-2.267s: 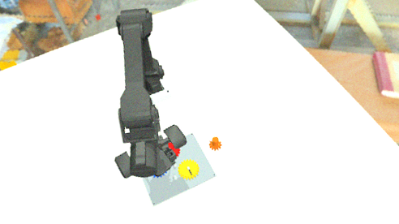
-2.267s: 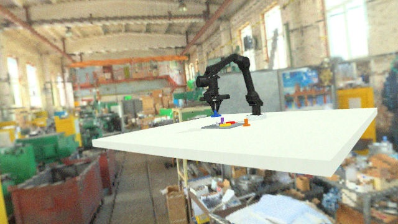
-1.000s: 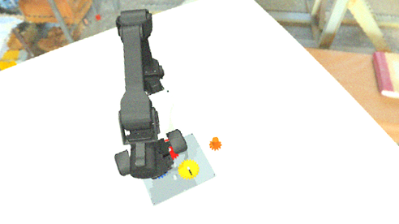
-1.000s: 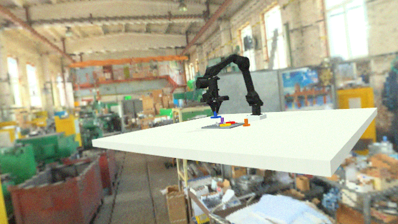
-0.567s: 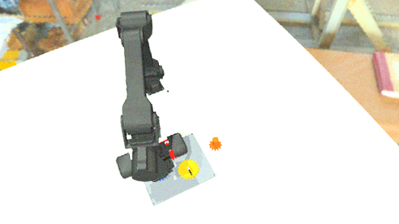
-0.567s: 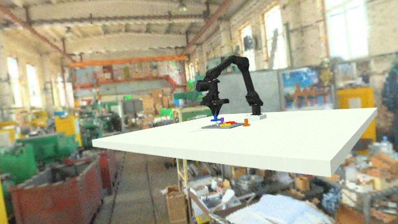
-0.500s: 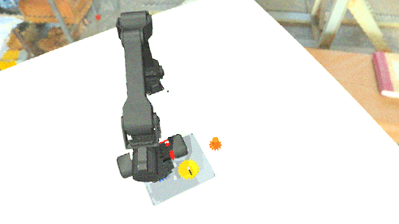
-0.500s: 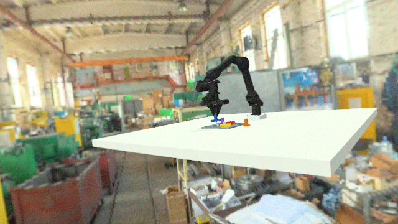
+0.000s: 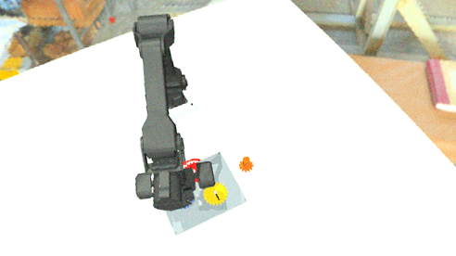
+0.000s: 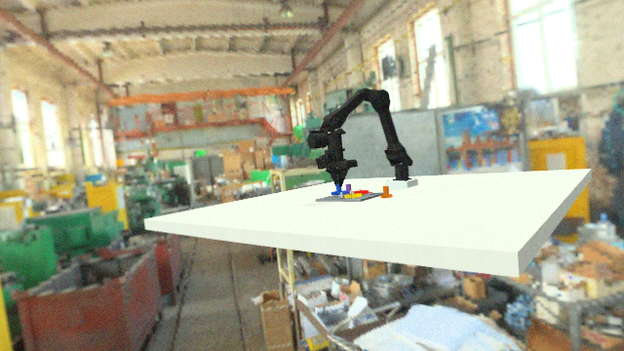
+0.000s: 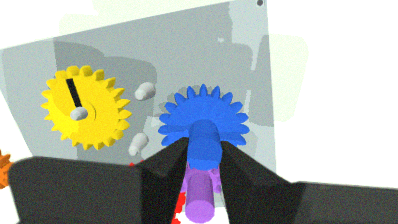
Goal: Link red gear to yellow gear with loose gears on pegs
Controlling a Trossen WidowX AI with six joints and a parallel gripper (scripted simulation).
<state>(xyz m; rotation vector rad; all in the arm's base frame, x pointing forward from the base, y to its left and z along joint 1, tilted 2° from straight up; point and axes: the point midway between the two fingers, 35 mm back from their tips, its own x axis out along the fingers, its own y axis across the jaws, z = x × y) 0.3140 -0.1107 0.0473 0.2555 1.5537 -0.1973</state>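
Now: the purple gear 50 mm behind my gripper tip, 20 mm below it and 10 mm to the left of it. Also, from my gripper tip: blue gear: 10 mm below; red gear: 60 mm to the left, 60 mm behind, 30 mm below; yellow gear: 80 mm to the left, 30 mm below, 30 mm ahead.
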